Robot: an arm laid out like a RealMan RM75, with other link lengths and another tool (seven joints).
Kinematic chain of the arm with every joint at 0, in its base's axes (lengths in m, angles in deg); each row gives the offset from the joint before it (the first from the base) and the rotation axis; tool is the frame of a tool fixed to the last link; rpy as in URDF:
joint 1: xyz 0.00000 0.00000 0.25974 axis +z
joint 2: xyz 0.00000 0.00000 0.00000 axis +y
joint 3: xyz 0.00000 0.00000 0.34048 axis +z
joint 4: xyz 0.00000 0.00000 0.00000 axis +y
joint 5: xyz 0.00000 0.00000 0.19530 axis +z
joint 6: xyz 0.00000 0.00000 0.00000 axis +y
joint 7: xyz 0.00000 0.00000 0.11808 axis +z
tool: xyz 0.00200 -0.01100 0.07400 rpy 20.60 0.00 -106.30
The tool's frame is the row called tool.
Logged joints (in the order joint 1, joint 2, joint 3, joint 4, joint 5, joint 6, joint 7), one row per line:
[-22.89 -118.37 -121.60 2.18 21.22 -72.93 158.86]
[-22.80 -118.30 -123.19 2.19 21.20 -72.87 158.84]
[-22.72 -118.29 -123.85 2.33 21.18 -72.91 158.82]
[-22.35 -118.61 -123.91 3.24 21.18 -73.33 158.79]
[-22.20 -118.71 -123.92 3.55 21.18 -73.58 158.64]
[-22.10 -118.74 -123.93 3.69 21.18 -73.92 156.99]
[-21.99 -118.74 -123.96 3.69 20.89 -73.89 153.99]
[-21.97 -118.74 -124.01 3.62 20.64 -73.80 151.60]
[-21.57 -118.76 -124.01 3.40 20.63 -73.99 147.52]
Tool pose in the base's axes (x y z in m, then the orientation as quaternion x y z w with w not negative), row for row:
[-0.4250 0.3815 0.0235 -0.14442 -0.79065 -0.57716 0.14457]
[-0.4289 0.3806 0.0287 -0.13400 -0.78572 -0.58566 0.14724]
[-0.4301 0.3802 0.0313 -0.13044 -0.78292 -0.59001 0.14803]
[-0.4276 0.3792 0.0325 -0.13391 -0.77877 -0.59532 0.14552]
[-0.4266 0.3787 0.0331 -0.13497 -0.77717 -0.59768 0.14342]
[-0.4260 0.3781 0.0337 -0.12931 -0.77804 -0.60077 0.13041]
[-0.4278 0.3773 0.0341 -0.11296 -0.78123 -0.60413 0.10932]
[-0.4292 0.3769 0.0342 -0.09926 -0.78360 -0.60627 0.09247]
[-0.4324 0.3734 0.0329 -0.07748 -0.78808 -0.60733 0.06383]
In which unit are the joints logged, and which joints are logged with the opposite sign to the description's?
The joints are logged in degrees. Opposite sign: joint 4.
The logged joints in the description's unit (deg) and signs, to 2 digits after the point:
[-22.89 -118.37 -121.60 -2.18 21.22 -72.93 158.86]
[-22.80 -118.30 -123.19 -2.19 21.20 -72.87 158.84]
[-22.72 -118.29 -123.85 -2.33 21.18 -72.91 158.82]
[-22.35 -118.61 -123.91 -3.24 21.18 -73.33 158.79]
[-22.20 -118.71 -123.92 -3.55 21.18 -73.58 158.64]
[-22.10 -118.74 -123.93 -3.69 21.18 -73.92 156.99]
[-21.99 -118.74 -123.96 -3.69 20.89 -73.89 153.99]
[-21.97 -118.74 -124.01 -3.62 20.64 -73.80 151.60]
[-21.57 -118.76 -124.01 -3.40 20.63 -73.99 147.52]

